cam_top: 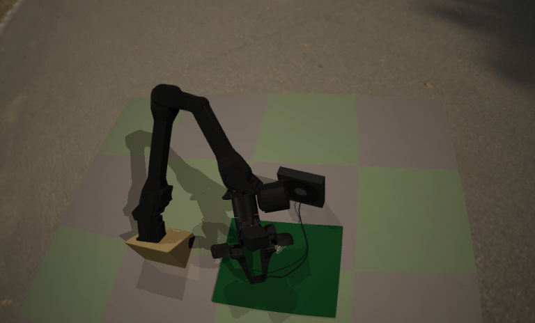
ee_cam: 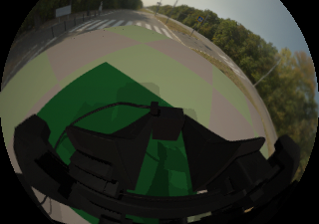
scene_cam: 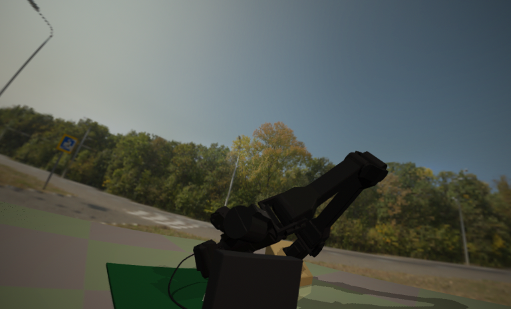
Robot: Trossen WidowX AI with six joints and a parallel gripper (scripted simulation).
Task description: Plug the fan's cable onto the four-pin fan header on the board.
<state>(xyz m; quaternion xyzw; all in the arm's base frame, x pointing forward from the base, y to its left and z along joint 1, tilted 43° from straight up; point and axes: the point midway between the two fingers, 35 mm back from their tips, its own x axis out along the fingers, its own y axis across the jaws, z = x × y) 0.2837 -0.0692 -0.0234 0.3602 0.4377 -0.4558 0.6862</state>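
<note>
Right now the green board is 60 mm to the left of my gripper tip, 60 mm below it and 40 mm ahead of it. The rest, counted from my gripper tip: black plug 10 mm to the left, 10 mm below; black fan 240 mm to the left, 100 mm ahead, 10 mm above.
</note>
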